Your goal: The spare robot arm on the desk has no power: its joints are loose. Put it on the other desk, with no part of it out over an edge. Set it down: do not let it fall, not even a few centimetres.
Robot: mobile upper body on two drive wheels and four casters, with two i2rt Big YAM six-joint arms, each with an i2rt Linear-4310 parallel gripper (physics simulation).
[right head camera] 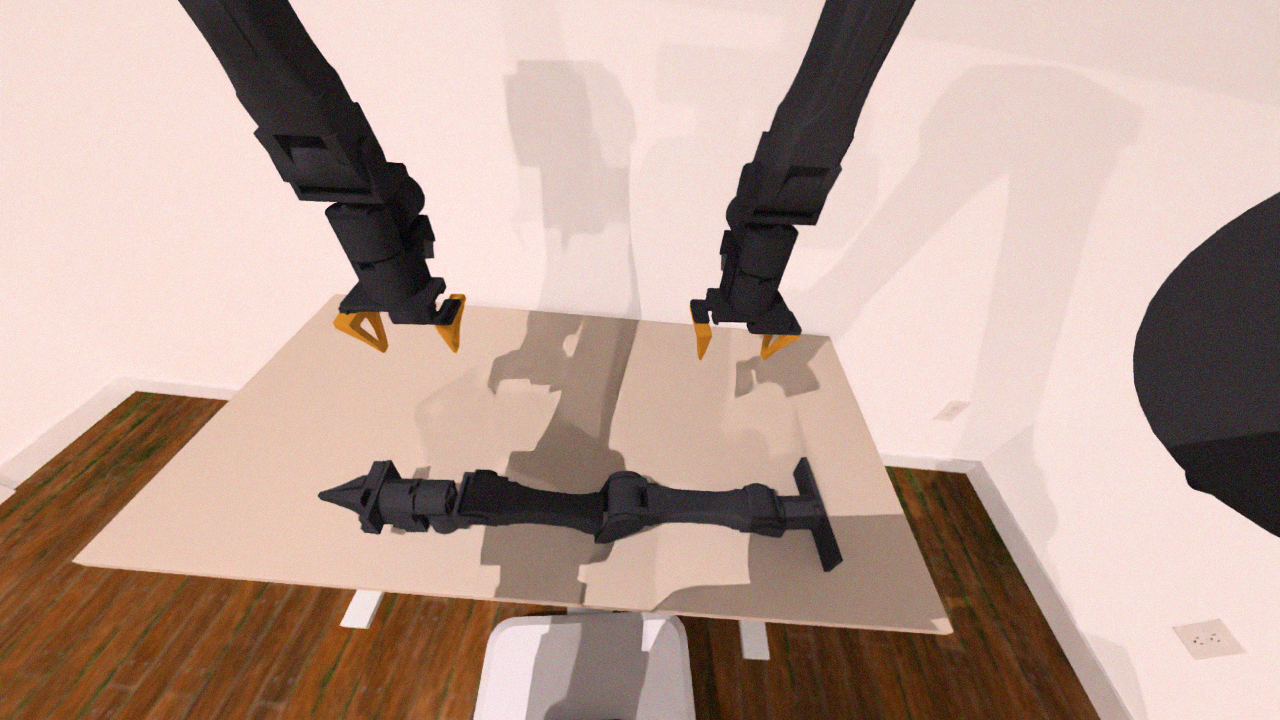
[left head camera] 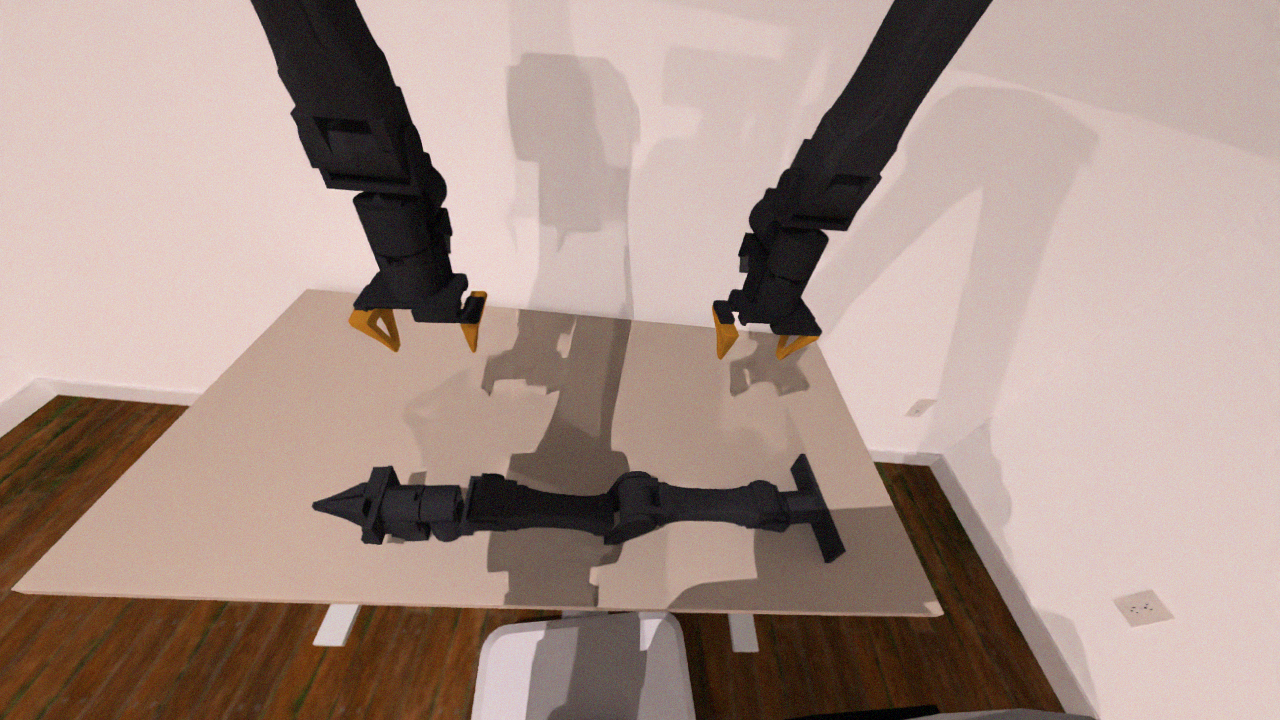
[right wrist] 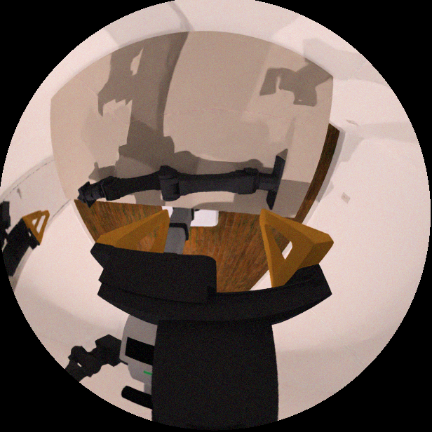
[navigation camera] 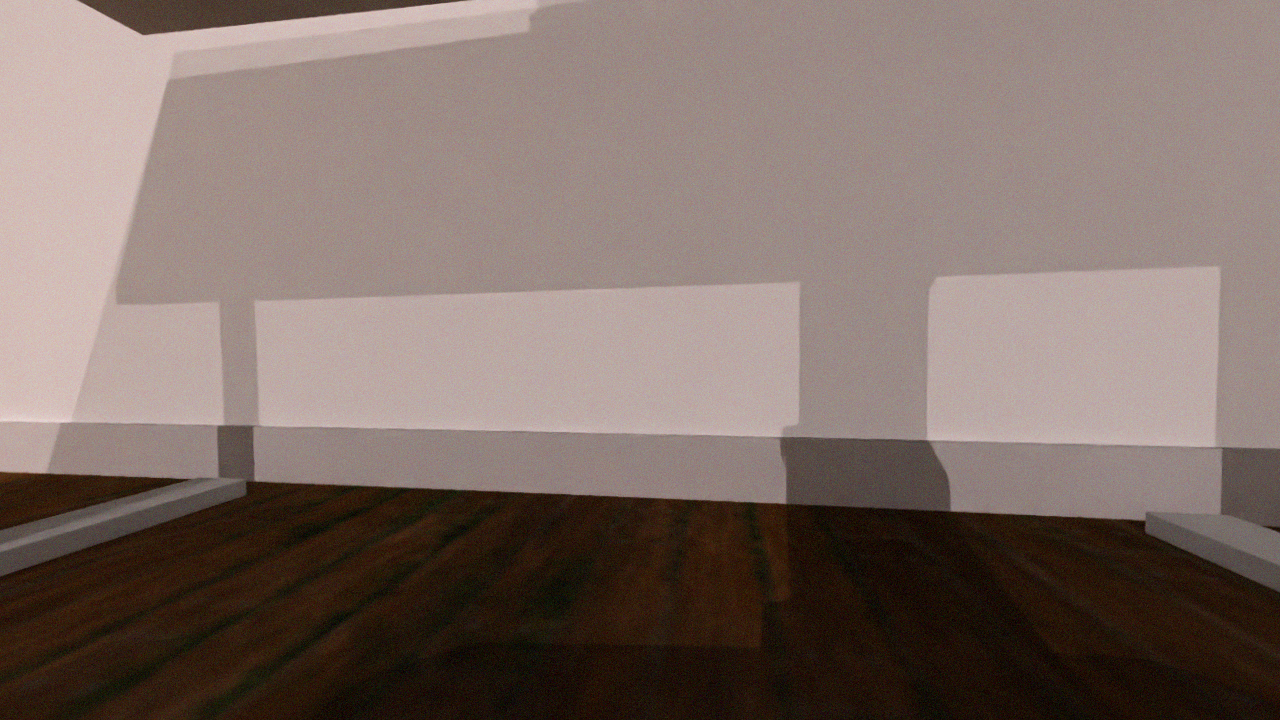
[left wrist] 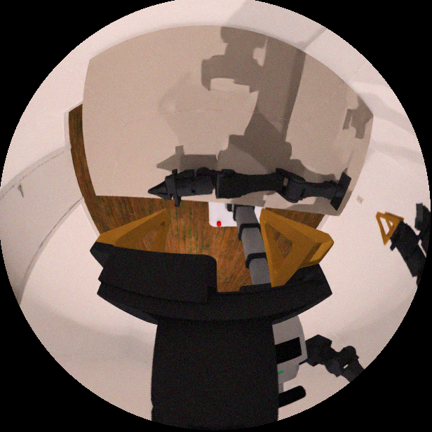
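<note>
The black spare arm (left head camera: 554,508) (right head camera: 550,505) (left wrist: 250,184) (right wrist: 200,184) lies stretched out along the near half of a beige desk (left head camera: 268,402) (right head camera: 295,402) (left wrist: 135,100) (right wrist: 215,90). In the head views its pointed end is at the left and its flat base plate at the right, all within the desk's edges. My left gripper (left head camera: 436,347) (right head camera: 422,347) (left wrist: 214,213) is open and empty, high above the desk, beyond the spare arm. My right gripper (left head camera: 750,354) (right head camera: 732,354) (right wrist: 214,213) is open and empty, at a similar height to the right. The other desk does not show.
My white base (left head camera: 586,667) (right head camera: 586,667) stands at the desk's near edge. White desk feet (left head camera: 336,624) (right head camera: 361,608) (navigation camera: 125,519) show at floor level. A wall (left head camera: 644,179) (navigation camera: 537,358) stands close behind the desk, another at the right.
</note>
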